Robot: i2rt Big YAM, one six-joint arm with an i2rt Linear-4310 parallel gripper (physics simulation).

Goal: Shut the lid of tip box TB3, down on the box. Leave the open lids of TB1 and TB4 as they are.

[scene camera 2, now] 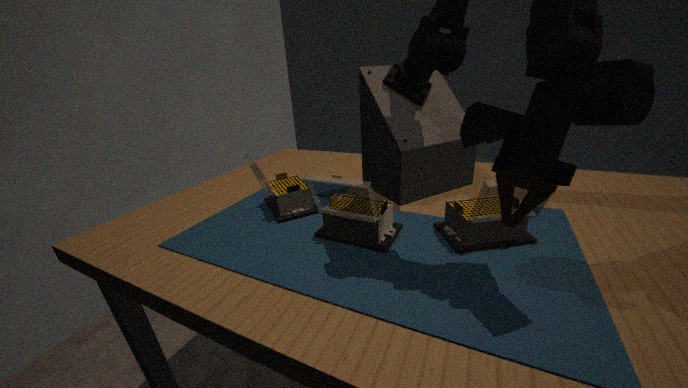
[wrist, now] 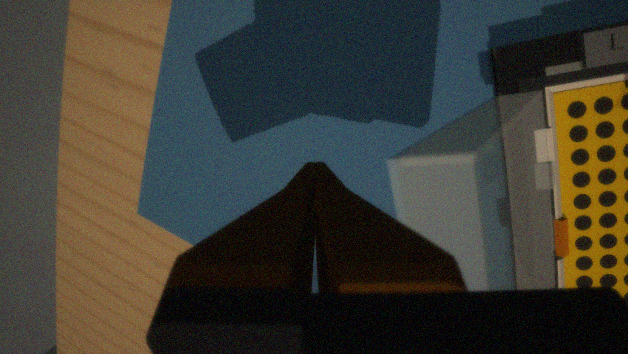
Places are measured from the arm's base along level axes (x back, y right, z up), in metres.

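Pixels of known places: gripper, fingertip midpoint: (scene camera 2: 507, 226) (wrist: 315, 177); arm's base, link origin: (scene camera 2: 406, 85).
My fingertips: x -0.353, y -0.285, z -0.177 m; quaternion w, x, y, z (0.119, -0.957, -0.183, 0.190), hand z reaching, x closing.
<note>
For each thing: its top centre in the pictures, then the offset to it from my fingertips. Level surfaces: height alone.
- middle box, top centre: (scene camera 2: 360, 201) dz -0.026, dx +0.041, dy +0.266 m
- left box, top centre: (scene camera 2: 291, 181) dz -0.026, dx +0.077, dy +0.481 m
- blue mat, surface height: dz -0.092 m
- wooden table, surface height: dz -0.095 m
The tip box at the right, taken as TB3 (scene camera 2: 475, 232) (wrist: 595, 167), holds a yellow rack with dark holes; its label does not show. Its translucent lid (scene camera 2: 489, 190) (wrist: 437, 210) stands open on the hinge side, partly hidden behind the fingers in the scene view. My gripper (scene camera 2: 507, 222) (wrist: 315, 177) is shut and empty, low at the hinge side, its tips left of the lid in the wrist view. Whether it touches the lid is unclear. The middle box (scene camera 2: 352, 227) and left box (scene camera 2: 295, 205) have lids open; which is TB1 or TB4 is unreadable.
The boxes stand on a blue mat (scene camera 2: 240, 250) (wrist: 190, 150) on the wooden table (scene camera 2: 125, 255) (wrist: 107, 175). A grey slanted block (scene camera 2: 437, 172) stands behind them with the arm's base on it. The arm's shadow falls on the mat.
</note>
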